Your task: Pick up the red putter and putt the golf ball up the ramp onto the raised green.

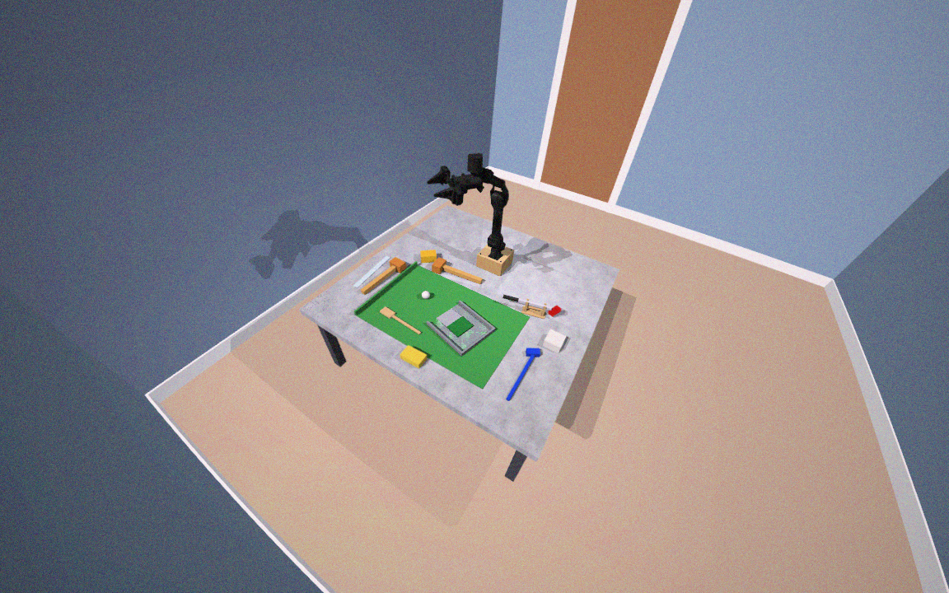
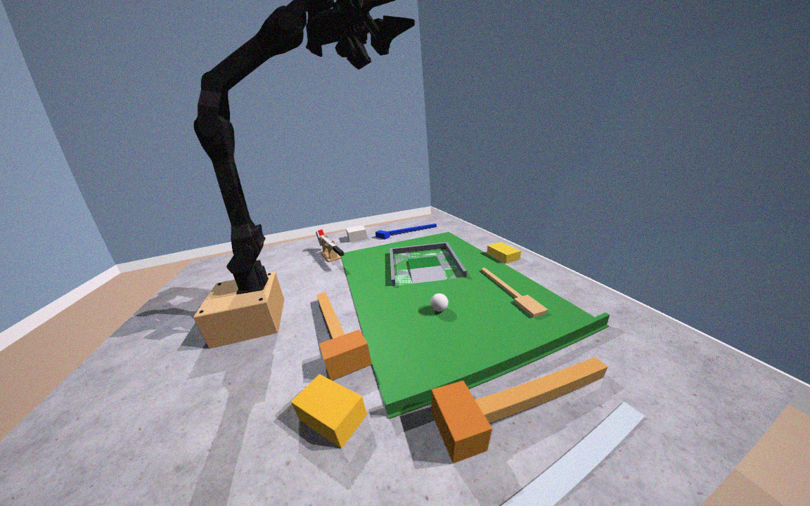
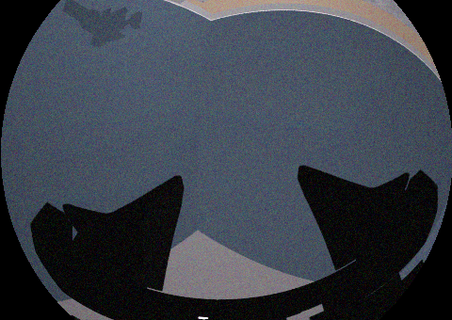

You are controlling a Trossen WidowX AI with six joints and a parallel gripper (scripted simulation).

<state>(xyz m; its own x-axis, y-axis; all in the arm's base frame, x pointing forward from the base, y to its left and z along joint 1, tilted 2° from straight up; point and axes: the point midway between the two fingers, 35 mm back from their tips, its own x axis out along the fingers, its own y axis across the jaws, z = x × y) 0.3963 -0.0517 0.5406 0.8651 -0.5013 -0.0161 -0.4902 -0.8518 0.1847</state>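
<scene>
The red putter lies 57 cm below my gripper tip, 42 cm to the left of it and 26 cm behind it. Also, from my gripper tip: green mat (62 cm below, 10 cm to the left, 5 cm ahead); then grey strip (62 cm below, 44 cm to the right, 4 cm ahead); then white golf ball (60 cm below, 6 cm to the right, 1 cm ahead).
</scene>
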